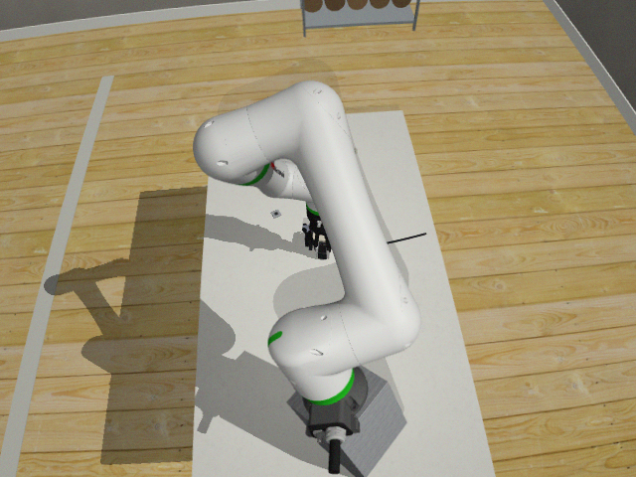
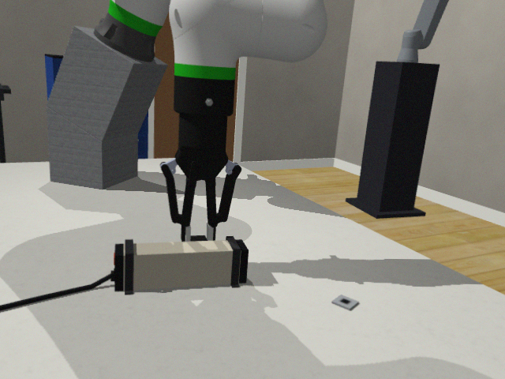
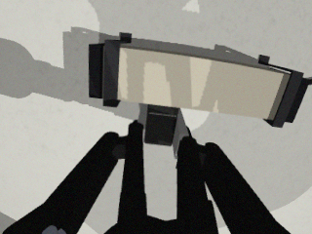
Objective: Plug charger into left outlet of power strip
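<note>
Right now my hand is 1 cm short of the black charger and 1 cm above it. The rest, counted from my hand: grey square plate (19 cm to the left, 17 cm ahead, 4 cm below).
</note>
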